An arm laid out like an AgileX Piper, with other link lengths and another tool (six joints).
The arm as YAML. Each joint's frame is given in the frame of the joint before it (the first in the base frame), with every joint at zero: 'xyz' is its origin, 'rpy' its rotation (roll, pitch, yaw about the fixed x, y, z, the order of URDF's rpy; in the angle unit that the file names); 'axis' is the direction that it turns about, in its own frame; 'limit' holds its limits. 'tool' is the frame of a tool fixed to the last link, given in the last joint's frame.
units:
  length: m
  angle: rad
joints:
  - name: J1
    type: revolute
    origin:
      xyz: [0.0, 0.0, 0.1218]
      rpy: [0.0, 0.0, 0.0]
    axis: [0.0, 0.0, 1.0]
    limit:
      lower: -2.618
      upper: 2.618
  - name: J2
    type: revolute
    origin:
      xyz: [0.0, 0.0, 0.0]
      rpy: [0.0, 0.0, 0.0]
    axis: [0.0, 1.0, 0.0]
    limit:
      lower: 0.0
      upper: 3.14
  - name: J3
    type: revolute
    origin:
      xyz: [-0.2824, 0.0, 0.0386]
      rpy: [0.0, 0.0, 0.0]
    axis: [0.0, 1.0, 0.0]
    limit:
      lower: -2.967
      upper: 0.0
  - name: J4
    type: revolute
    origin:
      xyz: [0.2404, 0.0, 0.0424]
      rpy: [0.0, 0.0, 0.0]
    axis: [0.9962, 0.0, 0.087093]
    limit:
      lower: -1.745
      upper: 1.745
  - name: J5
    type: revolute
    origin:
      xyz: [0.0, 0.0, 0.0]
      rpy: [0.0, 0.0, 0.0]
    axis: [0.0, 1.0, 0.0]
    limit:
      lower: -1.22
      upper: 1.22
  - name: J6
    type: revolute
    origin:
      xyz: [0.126, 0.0, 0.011]
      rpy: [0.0, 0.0, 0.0]
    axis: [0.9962, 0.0, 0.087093]
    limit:
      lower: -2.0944
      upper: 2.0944
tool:
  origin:
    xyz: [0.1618, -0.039, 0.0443]
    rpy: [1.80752, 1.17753, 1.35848]
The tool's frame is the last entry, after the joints.
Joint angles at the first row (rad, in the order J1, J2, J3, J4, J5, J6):
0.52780, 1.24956, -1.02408, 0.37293, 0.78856, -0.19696
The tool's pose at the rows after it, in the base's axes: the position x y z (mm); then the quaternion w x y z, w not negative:
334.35, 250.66, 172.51, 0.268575, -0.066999, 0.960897, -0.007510
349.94, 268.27, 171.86, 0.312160, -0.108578, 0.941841, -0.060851
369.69, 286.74, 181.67, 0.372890, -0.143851, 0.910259, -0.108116
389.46, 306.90, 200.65, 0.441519, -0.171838, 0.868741, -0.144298
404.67, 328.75, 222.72, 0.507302, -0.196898, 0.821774, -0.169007
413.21, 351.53, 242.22, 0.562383, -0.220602, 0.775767, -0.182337
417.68, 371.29, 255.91, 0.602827, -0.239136, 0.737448, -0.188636
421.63, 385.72, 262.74, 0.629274, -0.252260, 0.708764, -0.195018
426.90, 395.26, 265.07, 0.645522, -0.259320, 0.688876, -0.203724
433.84, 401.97, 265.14, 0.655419, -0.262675, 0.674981, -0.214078
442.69, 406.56, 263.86, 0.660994, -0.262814, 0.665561, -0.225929
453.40, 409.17, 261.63, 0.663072, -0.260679, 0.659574, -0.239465
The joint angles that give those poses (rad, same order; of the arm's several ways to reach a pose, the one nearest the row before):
0.65389, 1.33847, -1.09436, 0.17642, 0.76653, -0.08623
0.76693, 1.41819, -1.15004, -0.05558, 0.73911, 0.03394
0.86023, 1.48662, -1.19105, -0.30956, 0.70371, 0.15811
0.92911, 1.54292, -1.21702, -0.57354, 0.66301, 0.28611
0.97463, 1.58950, -1.22930, -0.83096, 0.62115, 0.40967
1.00200, 1.62829, -1.23302, -1.06368, 0.58098, 0.52354
1.01521, 1.66221, -1.23495, -1.26002, 0.55008, 0.62800
1.01938, 1.69570, -1.24000, -1.41265, 0.53561, 0.71327
1.01950, 1.73057, -1.25212, -1.52067, 0.53788, 0.77483
1.01681, 1.76745, -1.27348, -1.58978, 0.54849, 0.80980
1.01178, 1.80706, -1.30396, -1.62947, 0.56402, 0.82422
1.00434, 1.84888, -1.34298, -1.64437, 0.58238, 0.81937

